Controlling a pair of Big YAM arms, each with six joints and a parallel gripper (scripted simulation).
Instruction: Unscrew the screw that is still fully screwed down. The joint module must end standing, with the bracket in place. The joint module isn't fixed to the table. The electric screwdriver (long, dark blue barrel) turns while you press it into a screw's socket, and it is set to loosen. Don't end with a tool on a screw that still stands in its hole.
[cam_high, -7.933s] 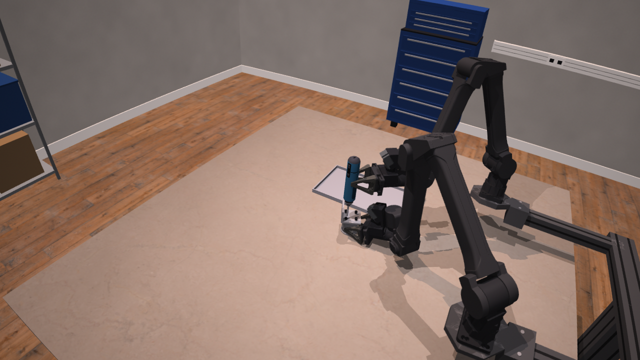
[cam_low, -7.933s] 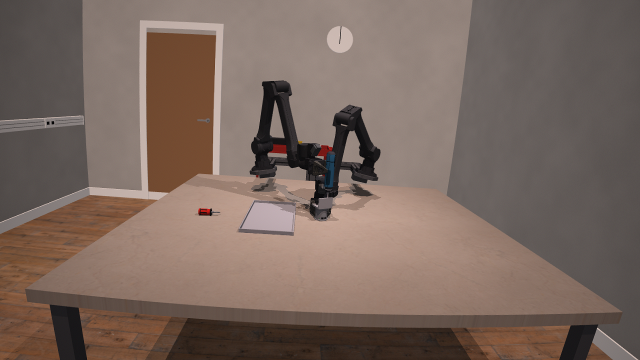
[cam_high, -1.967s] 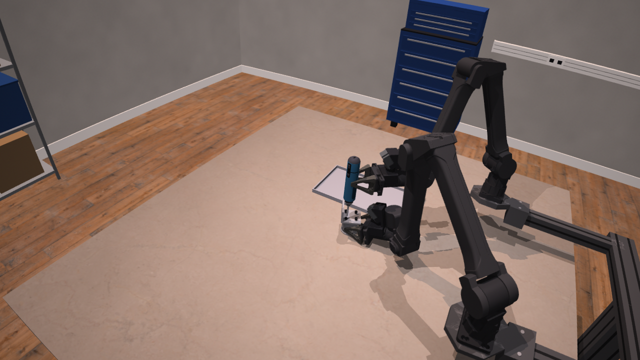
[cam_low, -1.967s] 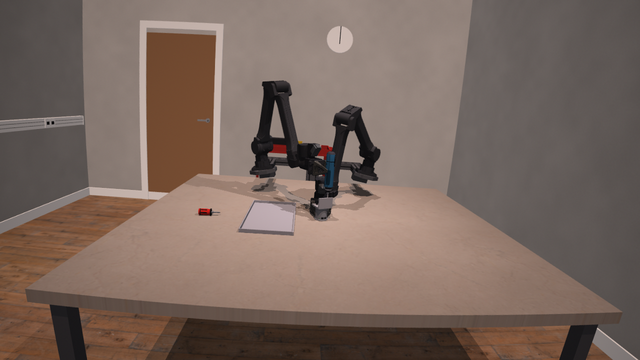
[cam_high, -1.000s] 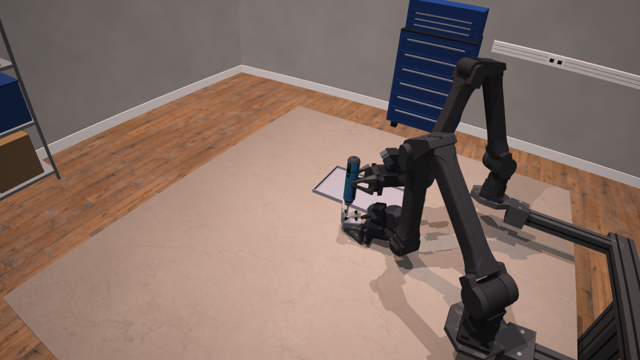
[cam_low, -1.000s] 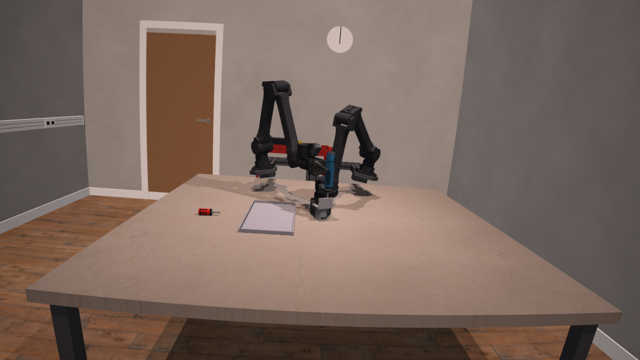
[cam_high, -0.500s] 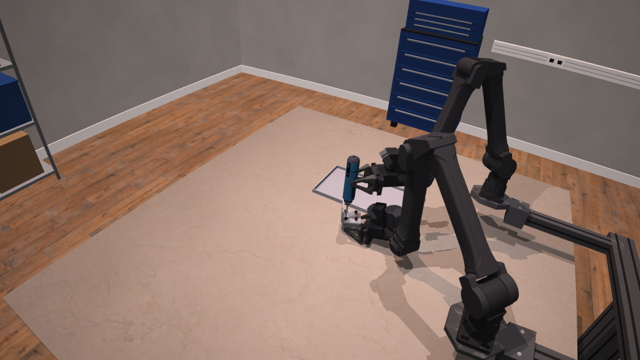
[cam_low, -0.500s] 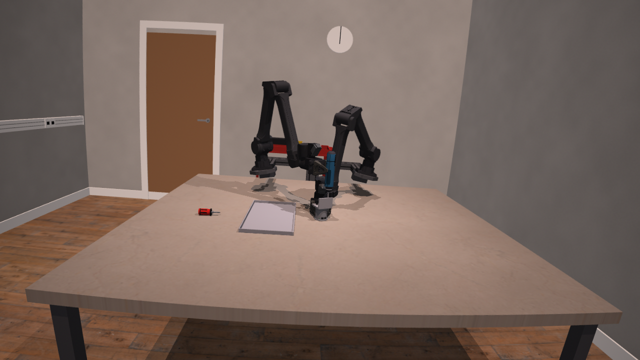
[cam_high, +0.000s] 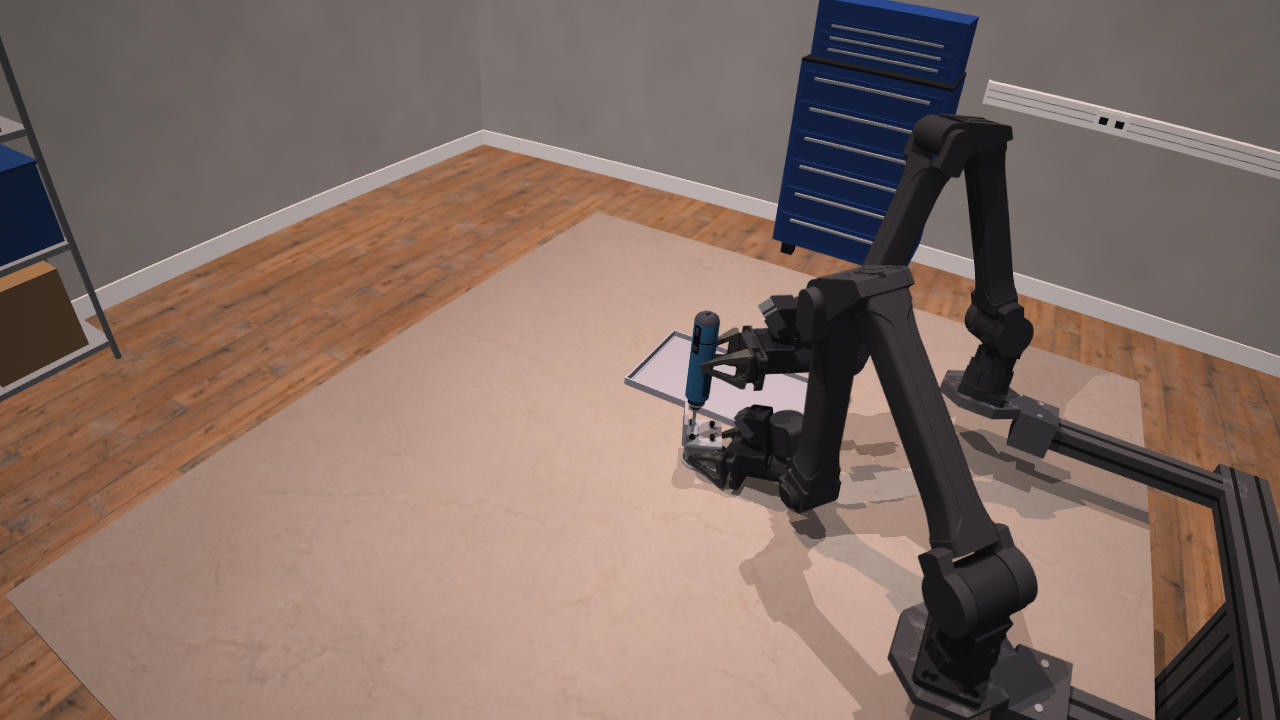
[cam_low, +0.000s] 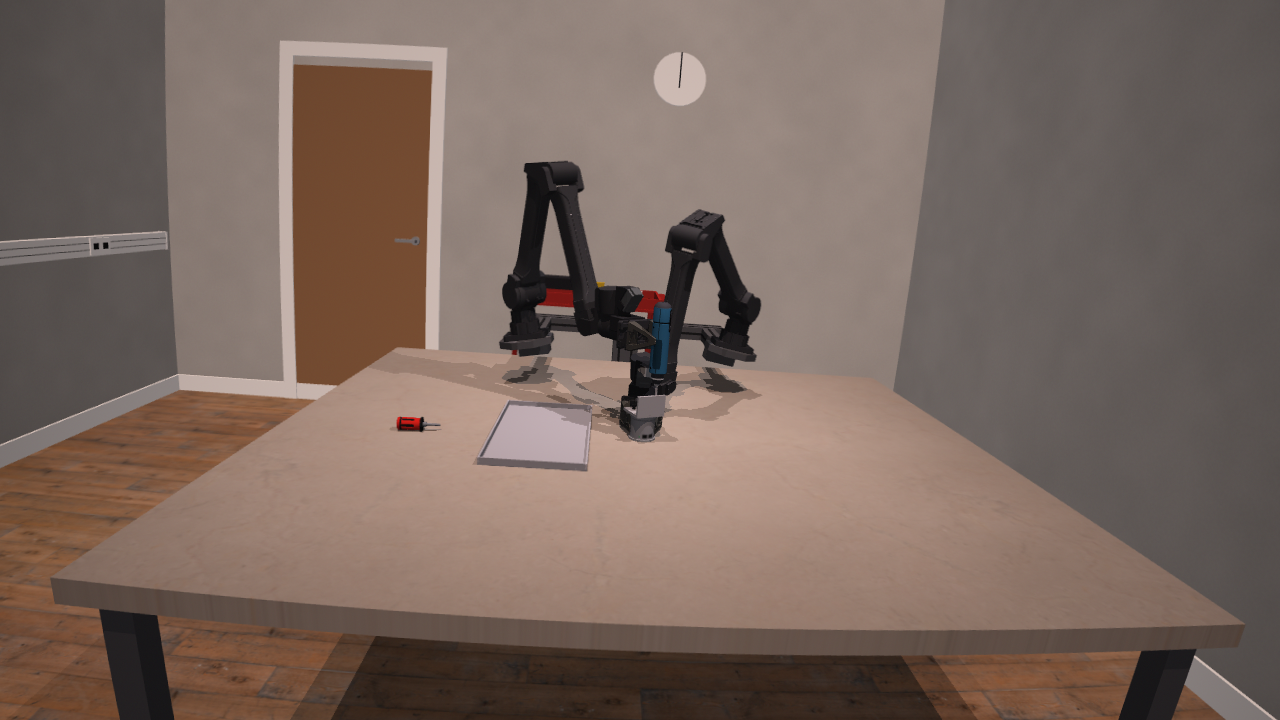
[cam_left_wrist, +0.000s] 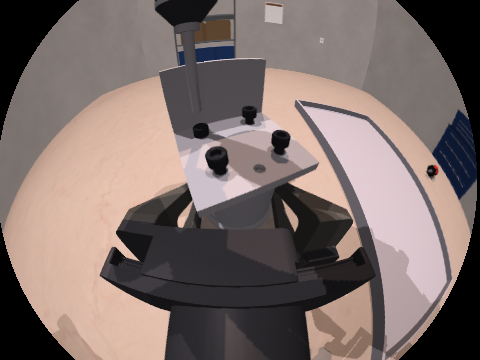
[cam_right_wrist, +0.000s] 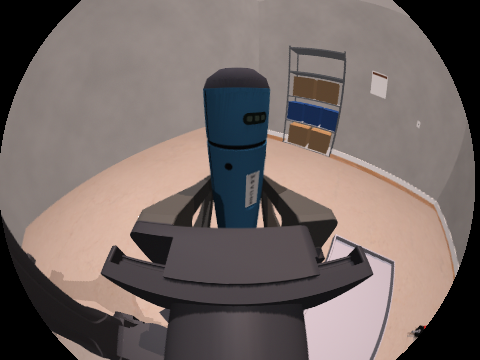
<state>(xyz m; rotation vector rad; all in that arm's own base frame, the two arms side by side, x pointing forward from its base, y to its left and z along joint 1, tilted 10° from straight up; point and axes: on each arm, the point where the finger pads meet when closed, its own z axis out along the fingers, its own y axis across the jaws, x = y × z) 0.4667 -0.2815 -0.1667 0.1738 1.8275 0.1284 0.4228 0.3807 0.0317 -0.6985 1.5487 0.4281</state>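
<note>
My left hand is 10 mm below the joint module. Round my left hand: flat grey tray: 230 mm to the right, 20 mm below; then red-handled screwdriver: 510 mm to the right, 10 mm below; then grey l-shaped bracket: 50 mm above.
</note>
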